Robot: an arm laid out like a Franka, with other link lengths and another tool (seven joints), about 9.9 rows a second.
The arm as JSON. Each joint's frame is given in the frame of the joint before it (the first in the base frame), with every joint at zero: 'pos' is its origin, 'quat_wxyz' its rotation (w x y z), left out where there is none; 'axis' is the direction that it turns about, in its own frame. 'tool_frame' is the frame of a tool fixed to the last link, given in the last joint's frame.
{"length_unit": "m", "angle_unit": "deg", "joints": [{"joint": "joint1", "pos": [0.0, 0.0, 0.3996], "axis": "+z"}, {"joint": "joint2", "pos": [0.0, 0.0, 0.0], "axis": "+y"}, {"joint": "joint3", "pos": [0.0, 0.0, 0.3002], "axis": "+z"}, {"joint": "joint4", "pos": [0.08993, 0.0, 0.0], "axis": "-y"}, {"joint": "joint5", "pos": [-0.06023, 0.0, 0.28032], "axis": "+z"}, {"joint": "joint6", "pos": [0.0, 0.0, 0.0], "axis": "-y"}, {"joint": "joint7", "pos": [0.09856, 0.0, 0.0], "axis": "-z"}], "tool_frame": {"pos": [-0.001, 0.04, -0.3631], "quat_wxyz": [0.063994, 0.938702, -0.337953, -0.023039]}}
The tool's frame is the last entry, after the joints.
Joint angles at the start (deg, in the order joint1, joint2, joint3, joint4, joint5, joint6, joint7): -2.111 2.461 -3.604 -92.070 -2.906 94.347 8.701
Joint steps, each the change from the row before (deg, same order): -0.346 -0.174 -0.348 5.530 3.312 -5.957 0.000; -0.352 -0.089 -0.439 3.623 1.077 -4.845 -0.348; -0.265 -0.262 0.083 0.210 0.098 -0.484 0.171; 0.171 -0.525 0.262 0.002 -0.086 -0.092 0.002; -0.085 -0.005 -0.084 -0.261 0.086 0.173 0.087; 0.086 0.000 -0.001 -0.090 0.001 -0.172 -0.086; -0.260 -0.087 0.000 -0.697 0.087 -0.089 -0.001; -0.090 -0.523 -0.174 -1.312 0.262 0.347 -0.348; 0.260 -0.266 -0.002 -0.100 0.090 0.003 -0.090; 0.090 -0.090 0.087 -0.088 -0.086 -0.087 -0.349
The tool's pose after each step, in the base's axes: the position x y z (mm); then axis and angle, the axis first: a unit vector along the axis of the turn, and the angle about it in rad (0 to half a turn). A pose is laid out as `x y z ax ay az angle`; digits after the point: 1 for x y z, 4 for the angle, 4 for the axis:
483.4 -11.7 398.3 0.8878 -0.4589 -0.0356 3.0220
471.3 -9.7 415.3 0.8865 -0.4602 -0.0482 3.0328
469.4 -10.3 418.1 0.8852 -0.4627 -0.0488 3.0348
468.6 -7.3 422.1 0.8870 -0.4596 -0.0450 3.0364
468.6 -8.1 420.9 0.8860 -0.4615 -0.0460 3.0375
467.0 -7.2 420.0 0.8866 -0.4600 -0.0481 3.0358
463.1 -8.3 416.2 0.8854 -0.4616 -0.0542 3.0333
458.6 -8.1 412.9 0.8857 -0.4605 -0.0586 3.0357
458.1 -5.4 414.5 0.8872 -0.4577 -0.0574 3.0382
456.8 -4.3 414.4 0.8893 -0.4537 -0.0576 3.0362

